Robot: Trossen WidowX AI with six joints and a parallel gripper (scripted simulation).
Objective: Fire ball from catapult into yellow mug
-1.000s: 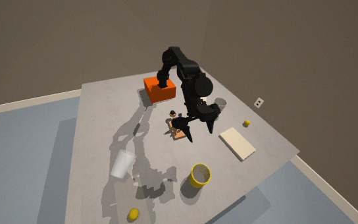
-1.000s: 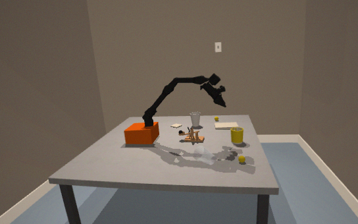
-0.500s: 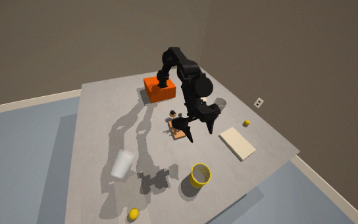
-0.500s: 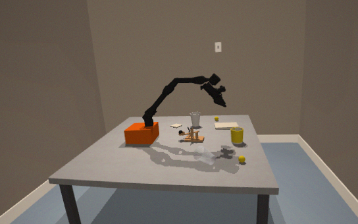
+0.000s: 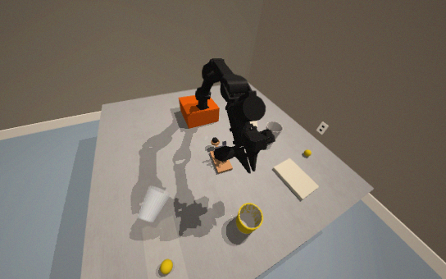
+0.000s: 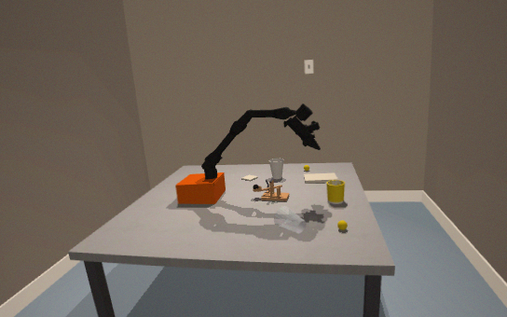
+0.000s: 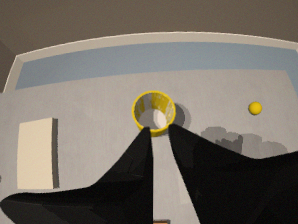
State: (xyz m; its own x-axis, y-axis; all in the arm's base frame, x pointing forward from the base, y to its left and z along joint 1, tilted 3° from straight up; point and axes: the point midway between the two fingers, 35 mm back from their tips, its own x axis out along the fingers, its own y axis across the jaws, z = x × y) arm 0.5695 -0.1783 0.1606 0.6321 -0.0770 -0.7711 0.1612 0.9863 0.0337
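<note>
The small black ball lies 340 mm behind my gripper tip, 100 mm to the left of it and 210 mm below it. From my gripper tip the other things lie so: wooden catapult 260 mm behind, 100 mm to the left, 220 mm below; then yellow mug 80 mm ahead, 20 mm to the right, 250 mm below; then beige board 70 mm ahead, 330 mm to the left, 270 mm below.
</note>
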